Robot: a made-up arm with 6 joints.
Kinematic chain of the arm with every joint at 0, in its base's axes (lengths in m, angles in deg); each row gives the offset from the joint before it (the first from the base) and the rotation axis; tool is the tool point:
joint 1: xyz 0 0 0.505 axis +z
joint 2: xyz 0 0 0 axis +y
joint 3: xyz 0 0 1.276 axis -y
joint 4: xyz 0 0 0 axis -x
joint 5: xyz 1.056 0 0 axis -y
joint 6: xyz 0 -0.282 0 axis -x
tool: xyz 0 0 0
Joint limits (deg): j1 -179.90..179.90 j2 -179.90..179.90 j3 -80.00..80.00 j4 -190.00..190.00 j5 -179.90..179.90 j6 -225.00..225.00
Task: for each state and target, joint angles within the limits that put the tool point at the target. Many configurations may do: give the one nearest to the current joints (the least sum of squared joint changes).
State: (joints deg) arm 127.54 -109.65 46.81 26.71 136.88 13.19
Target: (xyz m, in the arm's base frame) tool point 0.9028 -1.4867 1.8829
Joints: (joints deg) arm 113.04 -69.14 43.53 28.02 136.88 13.19
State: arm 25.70 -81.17 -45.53 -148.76 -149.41 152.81
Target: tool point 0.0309 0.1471 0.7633
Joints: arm -0.59 -31.50 -68.68 -121.52 -149.41 152.81
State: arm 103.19 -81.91 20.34 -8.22 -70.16 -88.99
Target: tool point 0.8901 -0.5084 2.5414
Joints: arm 134.32 -38.58 61.07 2.68 -70.16 -88.99
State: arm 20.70 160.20 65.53 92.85 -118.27 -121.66
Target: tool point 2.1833 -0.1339 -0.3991
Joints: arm -3.48 114.70 79.92 89.77 -118.27 -121.66
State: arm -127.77 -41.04 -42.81 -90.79 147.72 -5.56
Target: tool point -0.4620 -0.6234 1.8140
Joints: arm -127.04 -14.28 4.47 -91.37 147.72 -5.56
